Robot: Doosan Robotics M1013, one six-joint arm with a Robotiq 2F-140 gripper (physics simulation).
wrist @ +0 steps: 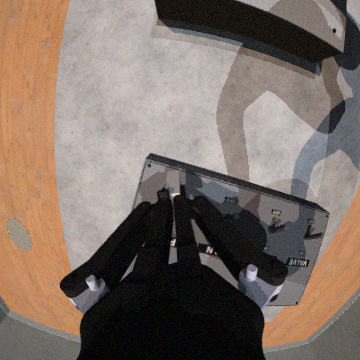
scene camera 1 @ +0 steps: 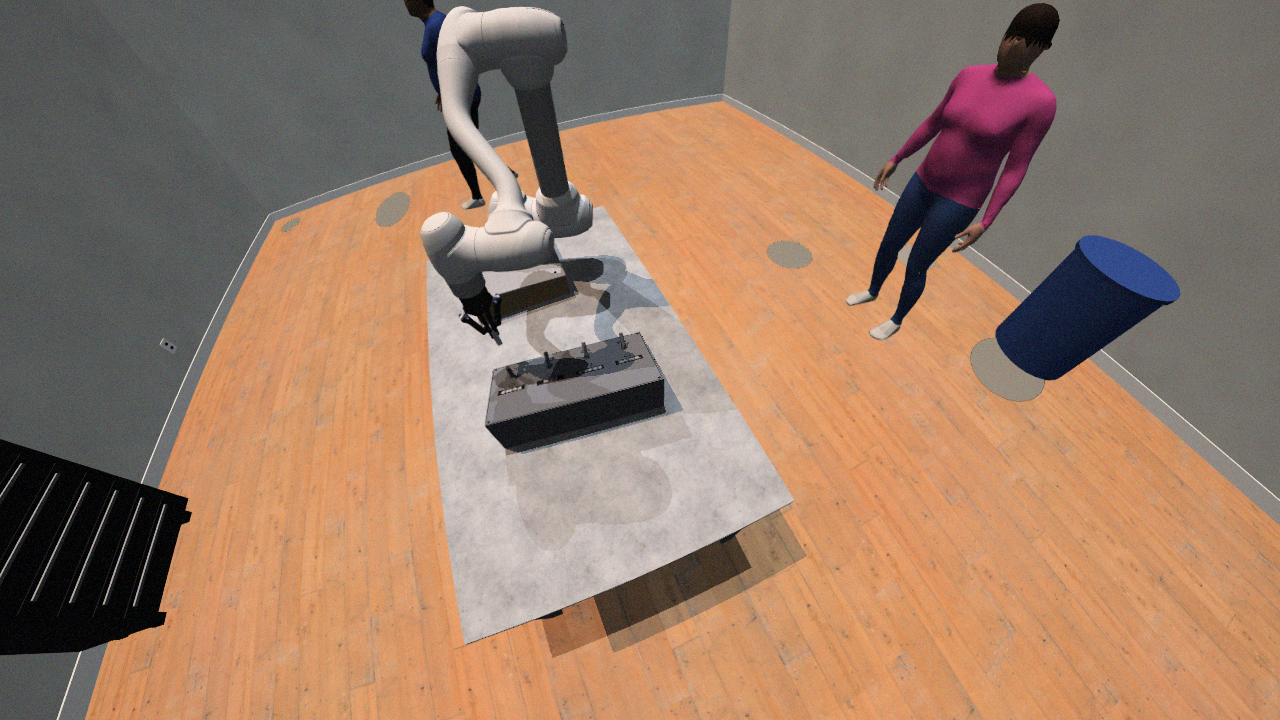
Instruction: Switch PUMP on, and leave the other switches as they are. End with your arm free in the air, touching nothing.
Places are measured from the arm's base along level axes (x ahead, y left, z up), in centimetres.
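Pixels of known places: gripper, fingertip midpoint: [wrist: 174,179] [scene camera 1: 498,342].
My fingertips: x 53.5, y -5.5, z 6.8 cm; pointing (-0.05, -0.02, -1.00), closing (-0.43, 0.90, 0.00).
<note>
Ahead of a thing's pixels: the offset from my fingertips to its middle. "spot": to the spot under its first point. Level surfaces: height alone.
The grey switch box @(dy +19.9, dx +14.0, dz -10.6 cm) [scene camera 1: 586,422] [wrist: 292,295] stands on the table. Four levers stick up from its top: the leftmost @(dy +1.6, dx +7.8, dz -5.2 cm) [scene camera 1: 512,370], the second @(spot: dy +13.6, dx +6.2, dz -5.2 cm) [scene camera 1: 547,358], the third @(dy +25.5, dx +5.3, dz -5.7 cm) [scene camera 1: 584,349] [wrist: 276,227] and the rightmost @(dy +37.4, dx +4.7, dz -5.7 cm) [scene camera 1: 622,341] [wrist: 313,233]. The right three stand towards the back edge. The leftmost lever's position is hard to tell; the fingers cover that area in the wrist view. The VALVE label @(dy +37.9, dx +13.0, dz -5.4 cm) [wrist: 298,263] is at the rightmost lever; the PUMP label is not readable. My gripper [scene camera 1: 496,337] [wrist: 174,179] is shut and empty, in the air behind the box's left end.
A dark-sided box [scene camera 1: 537,291] [wrist: 250,25] stands behind the gripper, near the arm's base. The grey table top @(dz -16.5 cm) [scene camera 1: 572,573] [wrist: 115,100] carries both boxes. A person in pink [scene camera 1: 989,134] and a blue barrel [scene camera 1: 1078,308] stand right of the table, another person behind the arm.
</note>
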